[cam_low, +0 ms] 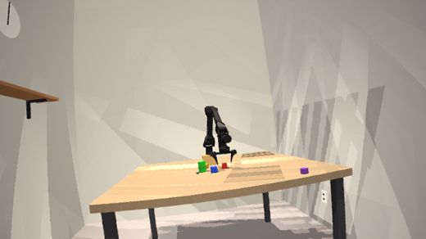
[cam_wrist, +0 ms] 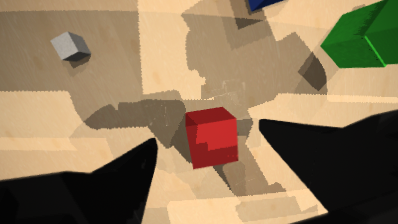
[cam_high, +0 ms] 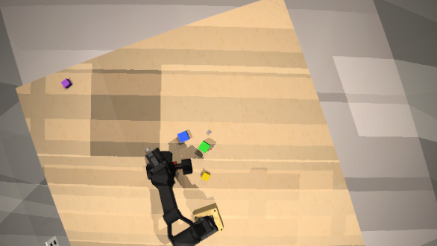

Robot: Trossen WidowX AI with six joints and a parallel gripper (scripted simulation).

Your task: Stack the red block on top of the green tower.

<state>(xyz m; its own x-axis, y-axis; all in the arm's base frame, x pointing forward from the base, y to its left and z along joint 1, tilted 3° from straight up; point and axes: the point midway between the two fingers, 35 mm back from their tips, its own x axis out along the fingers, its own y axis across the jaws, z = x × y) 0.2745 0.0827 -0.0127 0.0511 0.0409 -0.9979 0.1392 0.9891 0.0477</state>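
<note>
Now: gripper tip 1 cm above the red block. From my gripper tip the other things lie so: small white piece 10 cm ahead, 9 cm to the left, 2 cm below; then yellow block 13 cm to the right, 9 cm behind, 1 cm below; then blue block 11 cm ahead, 8 cm to the right.
</note>
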